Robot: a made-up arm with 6 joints.
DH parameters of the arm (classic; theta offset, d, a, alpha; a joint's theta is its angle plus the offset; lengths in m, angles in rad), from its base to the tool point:
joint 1: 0 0.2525 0 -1.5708
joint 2: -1.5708 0 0.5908 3.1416
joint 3: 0 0 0 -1.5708
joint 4: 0 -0.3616 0 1.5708
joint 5: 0 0.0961 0 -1.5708
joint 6: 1.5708 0 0 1.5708
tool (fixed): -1.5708 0 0 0
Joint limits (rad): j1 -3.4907..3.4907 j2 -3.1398..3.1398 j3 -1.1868..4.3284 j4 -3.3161..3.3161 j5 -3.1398..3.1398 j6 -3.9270..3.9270
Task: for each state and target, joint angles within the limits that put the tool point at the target. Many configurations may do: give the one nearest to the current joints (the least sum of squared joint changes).
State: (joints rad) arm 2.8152 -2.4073 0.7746 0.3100 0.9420 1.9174
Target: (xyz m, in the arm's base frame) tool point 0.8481 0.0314 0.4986
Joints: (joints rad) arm 3.0697 -1.5939 0.6749 0.2838 0.9420 1.9174
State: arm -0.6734 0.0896 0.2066 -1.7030 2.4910 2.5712
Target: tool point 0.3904 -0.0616 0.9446
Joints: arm -0.2194 0.0600 0.5891 -1.8323 2.4910 2.5712
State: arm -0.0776 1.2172 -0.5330 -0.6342 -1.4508 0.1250
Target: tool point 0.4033 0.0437 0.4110
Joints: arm 0.2916 0.5265 -0.5950 -0.6903 -1.4508 0.1250
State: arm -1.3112 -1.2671 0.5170 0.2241 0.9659 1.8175
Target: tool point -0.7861 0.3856 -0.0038
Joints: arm -0.5615 -2.0985 0.8546 0.2855 0.9659 1.8175
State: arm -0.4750 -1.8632 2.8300 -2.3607 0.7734 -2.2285
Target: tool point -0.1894 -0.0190 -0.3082
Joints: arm 0.3425 -2.1836 3.6922 -2.0665 0.7734 -2.2285
